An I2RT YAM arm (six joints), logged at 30 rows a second.
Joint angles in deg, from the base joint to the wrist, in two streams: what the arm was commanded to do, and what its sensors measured. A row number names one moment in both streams.
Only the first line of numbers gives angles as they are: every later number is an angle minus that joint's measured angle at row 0.
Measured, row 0:
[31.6 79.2 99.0 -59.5 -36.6 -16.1]
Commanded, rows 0 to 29:
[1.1 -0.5 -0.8 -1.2 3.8 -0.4]
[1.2 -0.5 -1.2 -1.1 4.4 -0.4]
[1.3 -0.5 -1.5 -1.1 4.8 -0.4]
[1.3 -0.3 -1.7 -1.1 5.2 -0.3]
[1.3 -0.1 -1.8 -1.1 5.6 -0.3]
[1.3 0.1 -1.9 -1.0 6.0 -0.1]
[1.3 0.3 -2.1 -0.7 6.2 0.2]
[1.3 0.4 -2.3 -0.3 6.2 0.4]
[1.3 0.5 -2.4 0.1 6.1 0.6]
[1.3 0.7 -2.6 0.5 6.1 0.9]
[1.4 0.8 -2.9 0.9 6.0 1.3]
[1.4 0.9 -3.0 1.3 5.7 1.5]
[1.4 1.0 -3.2 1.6 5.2 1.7]
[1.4 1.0 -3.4 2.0 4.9 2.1]
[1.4 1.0 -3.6 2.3 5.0 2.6]
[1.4 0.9 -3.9 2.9 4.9 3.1]
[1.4 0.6 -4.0 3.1 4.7 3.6]
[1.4 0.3 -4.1 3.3 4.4 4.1]
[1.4 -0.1 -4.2 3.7 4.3 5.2]
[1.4 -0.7 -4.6 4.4 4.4 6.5]
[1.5 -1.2 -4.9 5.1 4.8 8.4]
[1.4 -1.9 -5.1 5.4 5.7 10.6]
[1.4 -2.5 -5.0 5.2 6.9 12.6]
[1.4 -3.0 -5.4 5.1 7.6 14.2]
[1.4 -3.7 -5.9 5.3 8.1 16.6]
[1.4 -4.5 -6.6 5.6 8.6 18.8]
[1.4 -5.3 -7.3 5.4 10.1 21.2]
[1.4 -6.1 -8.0 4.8 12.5 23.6]
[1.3 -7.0 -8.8 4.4 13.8 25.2]
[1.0 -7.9 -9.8 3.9 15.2 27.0]
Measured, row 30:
[1.0 -5.1 -8.5 3.4 10.3 18.8]
